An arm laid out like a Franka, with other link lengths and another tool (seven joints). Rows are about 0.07 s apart.
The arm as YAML. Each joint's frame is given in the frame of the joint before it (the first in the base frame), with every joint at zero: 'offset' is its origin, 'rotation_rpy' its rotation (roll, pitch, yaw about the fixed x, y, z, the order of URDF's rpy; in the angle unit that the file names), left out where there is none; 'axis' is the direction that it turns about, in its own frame. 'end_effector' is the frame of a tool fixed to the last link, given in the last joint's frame.
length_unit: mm
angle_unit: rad
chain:
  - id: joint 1
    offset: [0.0, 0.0, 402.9]
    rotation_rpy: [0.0, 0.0, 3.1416]
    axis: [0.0, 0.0, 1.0]
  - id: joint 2
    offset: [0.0, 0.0, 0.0]
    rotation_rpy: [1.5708, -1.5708, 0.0]
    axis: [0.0, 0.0, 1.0]
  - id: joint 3
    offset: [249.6, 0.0, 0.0]
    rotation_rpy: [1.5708, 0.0, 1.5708]
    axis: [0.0, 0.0, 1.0]
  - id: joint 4
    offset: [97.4, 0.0, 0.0]
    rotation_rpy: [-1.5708, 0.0, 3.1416]
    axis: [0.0, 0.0, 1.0]
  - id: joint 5
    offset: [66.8, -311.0, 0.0]
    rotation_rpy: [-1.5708, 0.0, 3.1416]
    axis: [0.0, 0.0, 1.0]
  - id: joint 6
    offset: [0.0, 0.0, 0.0]
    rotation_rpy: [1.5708, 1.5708, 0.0]
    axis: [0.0, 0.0, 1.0]
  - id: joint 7
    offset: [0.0, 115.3, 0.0]
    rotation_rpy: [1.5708, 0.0, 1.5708]
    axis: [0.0, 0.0, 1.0]
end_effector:
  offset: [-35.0, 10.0, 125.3]
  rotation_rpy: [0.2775, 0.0, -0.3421]
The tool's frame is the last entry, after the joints.
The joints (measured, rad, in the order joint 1, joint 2, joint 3, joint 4, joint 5, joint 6, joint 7), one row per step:
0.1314, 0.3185, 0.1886, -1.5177, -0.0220, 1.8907, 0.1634
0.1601, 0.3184, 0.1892, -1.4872, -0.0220, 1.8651, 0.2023
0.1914, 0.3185, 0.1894, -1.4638, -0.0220, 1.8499, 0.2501
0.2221, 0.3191, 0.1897, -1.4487, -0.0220, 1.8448, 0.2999
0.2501, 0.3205, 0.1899, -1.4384, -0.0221, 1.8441, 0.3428
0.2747, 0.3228, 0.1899, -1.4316, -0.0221, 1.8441, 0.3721
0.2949, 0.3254, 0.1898, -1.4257, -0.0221, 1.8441, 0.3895
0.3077, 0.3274, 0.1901, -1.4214, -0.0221, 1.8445, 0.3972
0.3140, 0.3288, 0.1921, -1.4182, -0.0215, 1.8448, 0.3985
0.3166, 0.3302, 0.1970, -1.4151, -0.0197, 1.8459, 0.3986
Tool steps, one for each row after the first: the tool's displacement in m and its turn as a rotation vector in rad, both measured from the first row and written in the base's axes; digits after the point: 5 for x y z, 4 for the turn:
-0.00461, 0.01696, 0.01022, 0.0035, -0.0026, -0.0104
-0.01020, 0.03549, 0.01837, 0.0087, -0.0073, -0.0273
-0.01617, 0.05389, 0.02378, 0.0153, -0.0127, -0.0467
-0.02197, 0.07051, 0.02718, 0.0216, -0.0171, -0.0618
-0.02738, 0.08464, 0.02869, 0.0259, -0.0188, -0.0667
-0.03188, 0.09591, 0.02964, 0.0290, -0.0201, -0.0643
-0.03476, 0.10311, 0.03032, 0.0313, -0.0215, -0.0591
-0.03650, 0.10750, 0.03092, 0.0339, -0.0225, -0.0526
-0.03796, 0.11140, 0.03167, 0.0386, -0.0233, -0.0460

